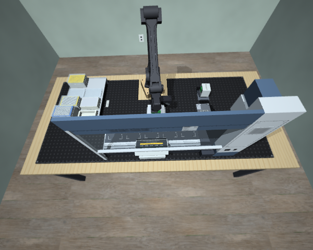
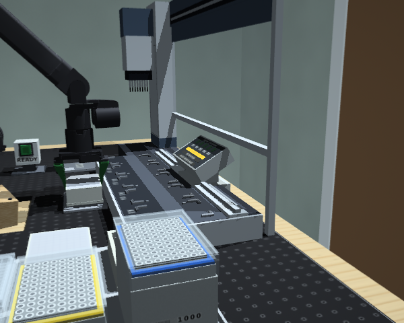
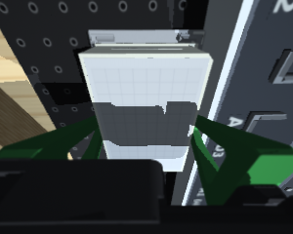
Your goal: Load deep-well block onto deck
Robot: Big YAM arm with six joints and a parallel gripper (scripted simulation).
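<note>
My hand is 40 mm above the regrip nest. From my hand the other things lie so: shelf sign 410 mm to the right, 40 mm below, 30 mm behind; then flat grey plate 370 mm to the left, 60 mm behind, 40 mm below; then ready key 320 mm to the left, 220 mm behind, 30 mm above.
</note>
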